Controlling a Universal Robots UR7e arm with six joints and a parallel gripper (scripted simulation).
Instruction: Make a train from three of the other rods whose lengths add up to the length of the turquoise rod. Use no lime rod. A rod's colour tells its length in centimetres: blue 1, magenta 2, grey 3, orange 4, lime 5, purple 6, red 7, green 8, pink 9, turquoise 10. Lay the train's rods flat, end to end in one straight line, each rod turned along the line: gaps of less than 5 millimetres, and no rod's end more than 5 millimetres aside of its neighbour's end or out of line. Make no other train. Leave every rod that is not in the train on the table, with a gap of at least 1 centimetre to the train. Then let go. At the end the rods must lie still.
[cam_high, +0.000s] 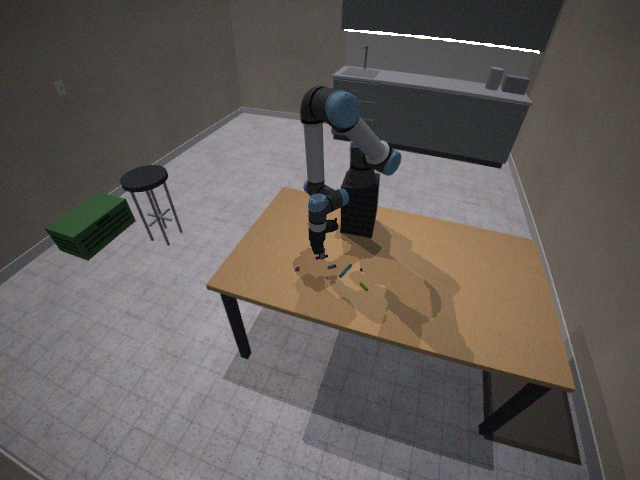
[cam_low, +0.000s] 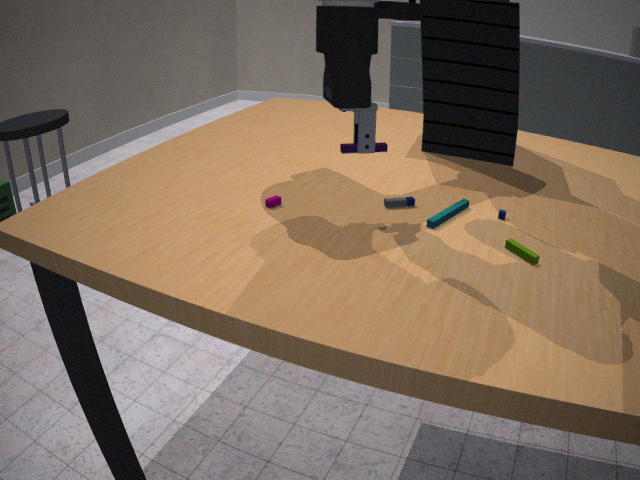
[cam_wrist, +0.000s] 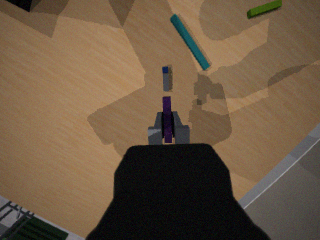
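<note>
My hand is 2 cm past the grey rod, 4 cm to the right of it and 9 cm above it. The rest, counted from my hand: turquoise rod (12 cm to the left, 9 cm below); then purple rod (1 cm below); then magenta rod (2 cm ahead, 12 cm to the right, 9 cm below).
</note>
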